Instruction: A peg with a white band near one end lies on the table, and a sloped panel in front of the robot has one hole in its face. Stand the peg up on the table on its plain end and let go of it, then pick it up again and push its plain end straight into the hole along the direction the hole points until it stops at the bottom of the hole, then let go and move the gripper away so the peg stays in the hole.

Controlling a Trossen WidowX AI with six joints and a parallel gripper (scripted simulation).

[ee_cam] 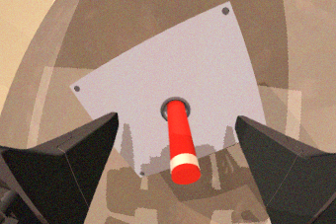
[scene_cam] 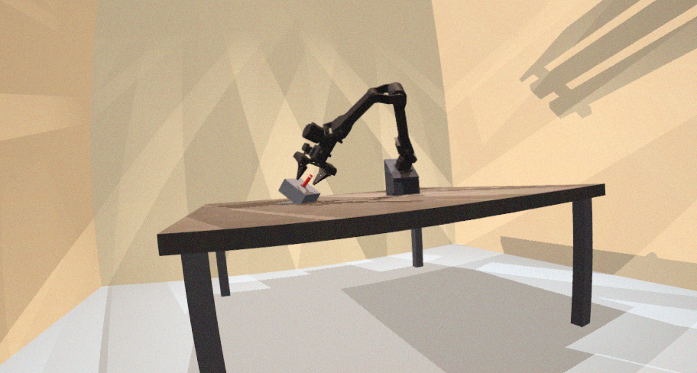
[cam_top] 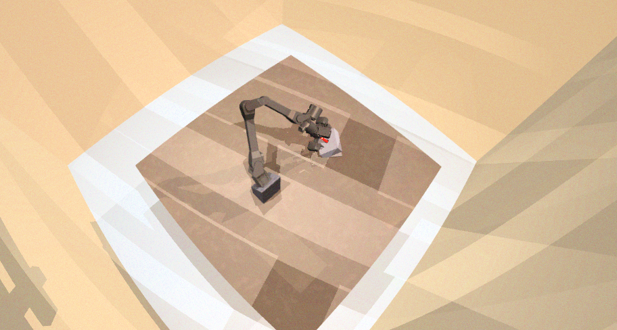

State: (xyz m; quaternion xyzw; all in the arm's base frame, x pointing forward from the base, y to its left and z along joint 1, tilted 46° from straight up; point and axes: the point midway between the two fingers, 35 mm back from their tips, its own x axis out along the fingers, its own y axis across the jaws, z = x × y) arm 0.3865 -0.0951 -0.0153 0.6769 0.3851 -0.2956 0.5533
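The red peg is 10 mm behind my gripper tip, 10 mm to the left of it and 10 mm above it. Round my gripper tip: grey sloped panel (20 mm ahead, 20 mm to the right, 40 mm below).
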